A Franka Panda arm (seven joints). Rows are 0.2 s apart.
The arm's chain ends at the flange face. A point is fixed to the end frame.
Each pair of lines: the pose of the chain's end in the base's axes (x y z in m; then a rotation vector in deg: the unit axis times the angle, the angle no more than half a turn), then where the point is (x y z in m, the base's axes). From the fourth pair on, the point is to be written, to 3 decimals.
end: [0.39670, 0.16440, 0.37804, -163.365, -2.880, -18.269]
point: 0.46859 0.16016 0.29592
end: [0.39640, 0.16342, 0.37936, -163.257, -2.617, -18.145]
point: 0.46813 0.15919 0.29711
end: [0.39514, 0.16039, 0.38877, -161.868, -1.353, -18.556]
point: 0.46718 0.15729 0.30673
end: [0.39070, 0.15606, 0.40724, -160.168, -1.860, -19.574]
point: 0.464 0.156 0.326
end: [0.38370, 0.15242, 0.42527, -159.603, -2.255, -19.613]
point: 0.457 0.153 0.344
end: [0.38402, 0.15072, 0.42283, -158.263, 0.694, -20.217]
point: 0.458 0.151 0.342
